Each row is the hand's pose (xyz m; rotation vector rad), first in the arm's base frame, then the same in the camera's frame.
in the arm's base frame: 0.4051 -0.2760 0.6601 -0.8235 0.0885 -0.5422
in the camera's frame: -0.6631 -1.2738 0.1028 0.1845 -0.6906 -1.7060
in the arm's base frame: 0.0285 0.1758 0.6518 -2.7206 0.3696 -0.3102
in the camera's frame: -0.5309 -0.7056 0.1780 -1.2952 0.9364 -1.8054
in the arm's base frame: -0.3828 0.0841 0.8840 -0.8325 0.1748 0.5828
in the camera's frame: -0.7778 -0.4133 -0.1137 -0.4932 -0.7879 -0.7686
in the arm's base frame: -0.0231 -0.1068 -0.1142 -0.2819 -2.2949 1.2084
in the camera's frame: 0.1296 -0.9866 -0.2145 1.7499 2.2580 0.0813
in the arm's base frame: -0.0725 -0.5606 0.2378 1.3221 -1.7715 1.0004
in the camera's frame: -0.3323 -1.1741 -0.5039 0.2156 2.7397 -0.8705
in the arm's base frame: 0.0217 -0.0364 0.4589 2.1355 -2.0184 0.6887
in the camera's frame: -0.4029 -0.8707 -0.0185 -0.2570 2.0132 -1.0599
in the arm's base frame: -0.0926 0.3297 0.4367 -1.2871 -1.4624 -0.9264
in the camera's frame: -0.2816 -0.5562 0.1656 0.7803 1.2420 2.6042
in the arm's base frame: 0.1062 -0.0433 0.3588 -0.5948 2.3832 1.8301
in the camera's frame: -0.3088 -0.9567 0.0123 -0.4108 0.9967 0.9328
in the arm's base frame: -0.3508 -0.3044 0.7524 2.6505 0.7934 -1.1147
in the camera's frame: -0.7569 -0.7085 -0.3995 -2.7691 0.3770 -0.8901
